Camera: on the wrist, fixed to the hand. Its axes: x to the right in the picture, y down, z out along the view.
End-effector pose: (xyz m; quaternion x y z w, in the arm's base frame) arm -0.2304 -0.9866 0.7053 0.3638 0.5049 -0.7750 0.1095
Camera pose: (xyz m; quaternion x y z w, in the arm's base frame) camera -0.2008 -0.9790 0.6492 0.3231 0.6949 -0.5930 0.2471
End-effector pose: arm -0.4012 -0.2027 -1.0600 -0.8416 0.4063 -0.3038 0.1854
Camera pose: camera -0.4435 -0.2505 -1.0580 0.8475 -0.5057 0.1522 0.0532
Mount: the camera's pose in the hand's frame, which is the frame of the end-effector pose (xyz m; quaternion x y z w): 0.0183 0.0518 -0.0326 -0.2937 -0.0140 0.0369 0.9551
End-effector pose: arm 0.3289 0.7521 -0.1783 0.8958 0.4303 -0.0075 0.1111
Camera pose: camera 0.3778 0.7415 -0.1385 0.8387 0.3786 0.1108 0.3755
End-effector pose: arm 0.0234 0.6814 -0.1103 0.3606 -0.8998 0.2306 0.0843
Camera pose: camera -0.0260 0.7186 -0.0942 0.2897 -0.9416 -0.0460 0.1653
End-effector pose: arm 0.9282 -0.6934 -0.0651 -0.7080 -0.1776 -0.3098 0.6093
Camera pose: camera 0.9672 -0.7375 -0.0900 -0.8660 -0.0610 -0.3156 0.3829
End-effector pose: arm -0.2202 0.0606 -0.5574 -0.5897 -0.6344 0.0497 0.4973
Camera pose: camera -0.1580 0.0736 -0.5643 -0.7320 -0.6057 -0.1122 0.2911
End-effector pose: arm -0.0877 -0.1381 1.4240 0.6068 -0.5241 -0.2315 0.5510
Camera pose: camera -0.0732 -0.1324 1.4859 0.3951 -0.4627 -0.3632 0.7056
